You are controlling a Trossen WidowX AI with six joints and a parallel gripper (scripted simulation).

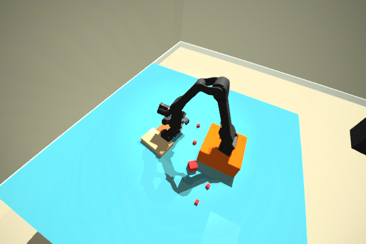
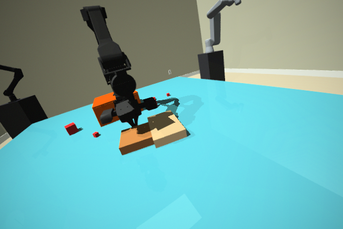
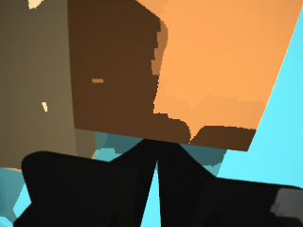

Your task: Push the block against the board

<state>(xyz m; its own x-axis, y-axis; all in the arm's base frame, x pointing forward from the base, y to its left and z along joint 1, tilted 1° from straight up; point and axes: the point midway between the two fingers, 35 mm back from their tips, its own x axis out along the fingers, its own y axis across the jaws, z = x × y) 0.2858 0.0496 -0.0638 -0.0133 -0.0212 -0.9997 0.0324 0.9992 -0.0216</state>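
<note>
The square block lies 60 mm ahead of my gripper tip and 10 mm above it. The rest, counted from my gripper tip: tan board 100 mm to the left, 50 mm ahead, 10 mm above.
</note>
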